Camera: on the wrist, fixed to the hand. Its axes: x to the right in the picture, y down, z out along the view.
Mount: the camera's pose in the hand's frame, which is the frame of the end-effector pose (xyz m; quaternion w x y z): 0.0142 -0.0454 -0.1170 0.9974 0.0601 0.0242 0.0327
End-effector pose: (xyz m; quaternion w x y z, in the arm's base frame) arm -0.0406 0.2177 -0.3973 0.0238 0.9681 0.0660 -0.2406
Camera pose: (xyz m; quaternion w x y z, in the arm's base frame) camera 0.0196 0.2734 -0.3013 0.0282 -0.9749 -0.0203 0.2197
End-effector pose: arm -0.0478 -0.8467 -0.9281 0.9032 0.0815 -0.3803 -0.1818
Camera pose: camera 0.0331 -0.8930 -1.0133 0.9110 0.1275 -0.3710 -0.1270
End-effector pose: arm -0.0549 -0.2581 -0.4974 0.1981 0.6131 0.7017 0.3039
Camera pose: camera -0.1670 -0.2685 -0.4402 0.1338 0.6390 0.7029 0.2823
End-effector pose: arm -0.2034 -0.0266 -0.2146 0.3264 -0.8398 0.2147 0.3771
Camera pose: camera -0.1093 -0.0798 -0.1492 0.3585 -0.8200 0.2721 0.3535
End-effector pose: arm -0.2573 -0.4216 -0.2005 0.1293 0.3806 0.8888 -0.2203
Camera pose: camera -0.3075 -0.3833 -0.0911 0.0918 0.4217 0.8639 -0.2597
